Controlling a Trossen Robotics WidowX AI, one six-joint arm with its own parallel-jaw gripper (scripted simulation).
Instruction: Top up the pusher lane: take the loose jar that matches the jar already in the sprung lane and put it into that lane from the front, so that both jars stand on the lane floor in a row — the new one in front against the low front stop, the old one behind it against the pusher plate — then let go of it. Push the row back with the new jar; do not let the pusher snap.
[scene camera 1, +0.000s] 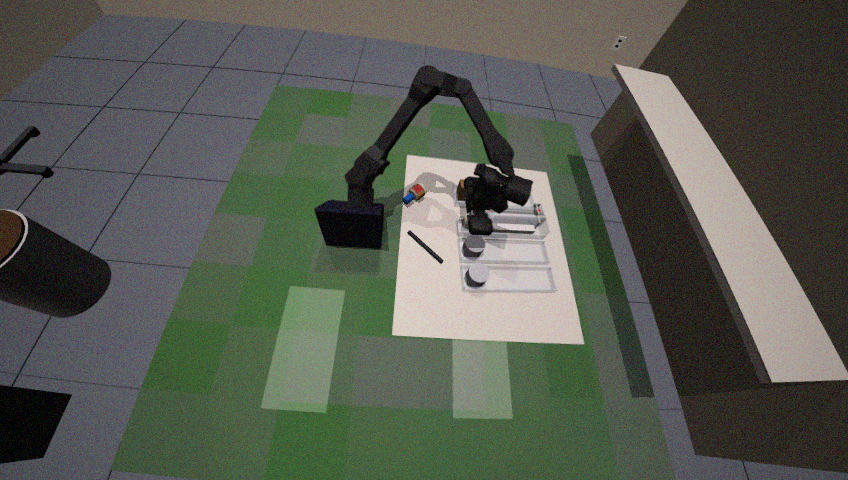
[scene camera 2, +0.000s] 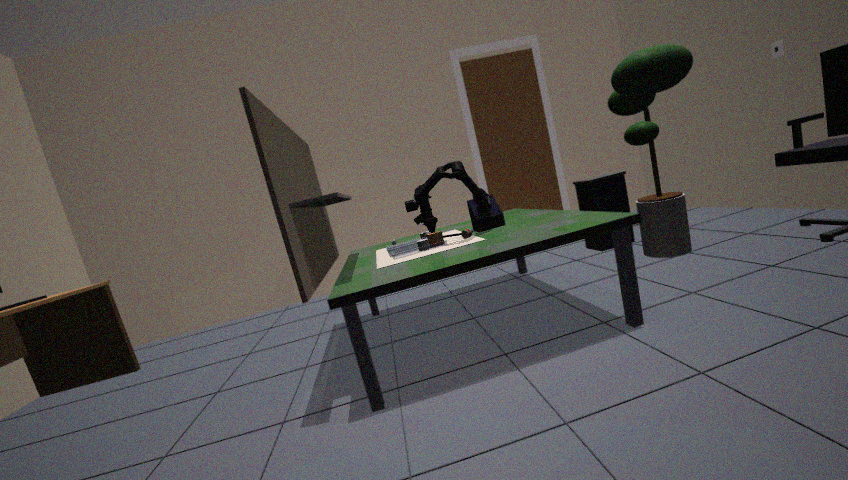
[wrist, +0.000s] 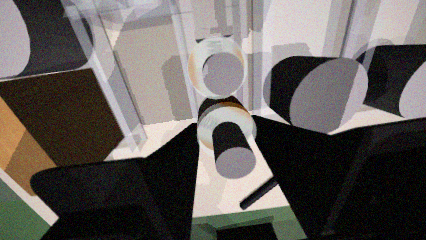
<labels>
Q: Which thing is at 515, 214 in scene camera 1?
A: A sprung lane.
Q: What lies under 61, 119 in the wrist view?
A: A brown box.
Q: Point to my gripper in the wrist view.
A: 223, 124
</labels>
